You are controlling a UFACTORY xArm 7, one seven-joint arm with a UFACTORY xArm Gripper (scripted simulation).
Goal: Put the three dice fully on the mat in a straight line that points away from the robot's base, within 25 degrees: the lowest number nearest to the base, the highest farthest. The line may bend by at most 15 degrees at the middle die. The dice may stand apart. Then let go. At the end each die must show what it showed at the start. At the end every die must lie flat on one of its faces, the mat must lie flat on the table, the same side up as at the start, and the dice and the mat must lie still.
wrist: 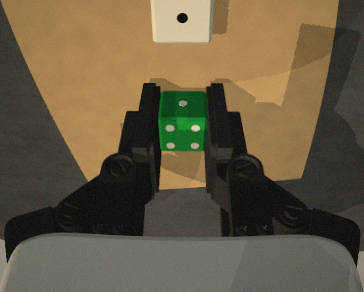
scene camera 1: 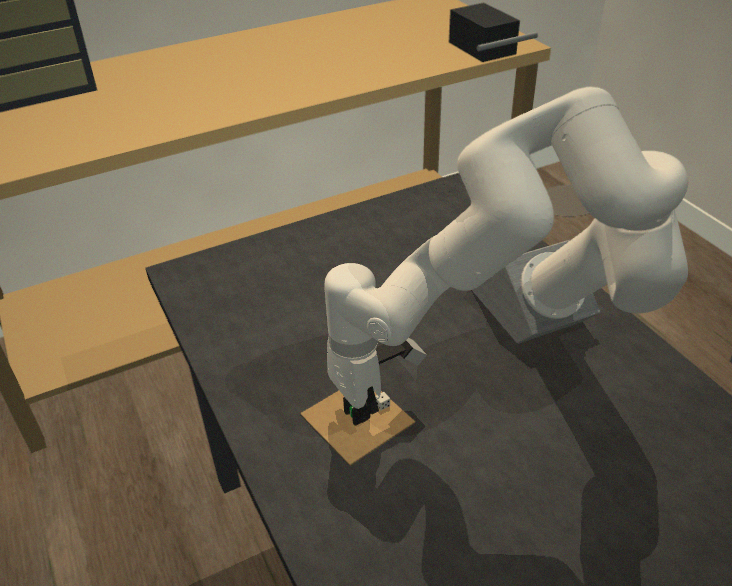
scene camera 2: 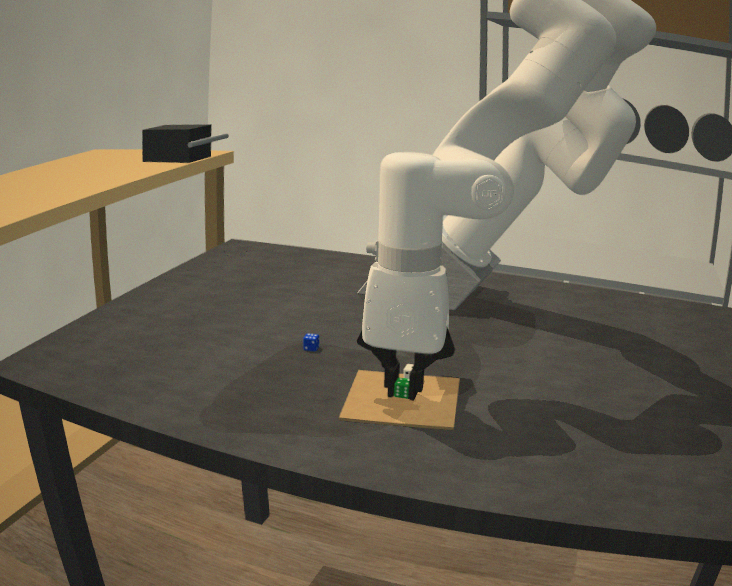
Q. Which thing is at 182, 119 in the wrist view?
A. A green die.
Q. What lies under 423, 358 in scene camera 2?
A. My gripper.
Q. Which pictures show the tan mat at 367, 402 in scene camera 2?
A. The wrist view, scene camera 1 and scene camera 2: all of them.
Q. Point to a tan mat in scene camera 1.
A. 327, 417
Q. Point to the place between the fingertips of my gripper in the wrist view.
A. At 183, 107
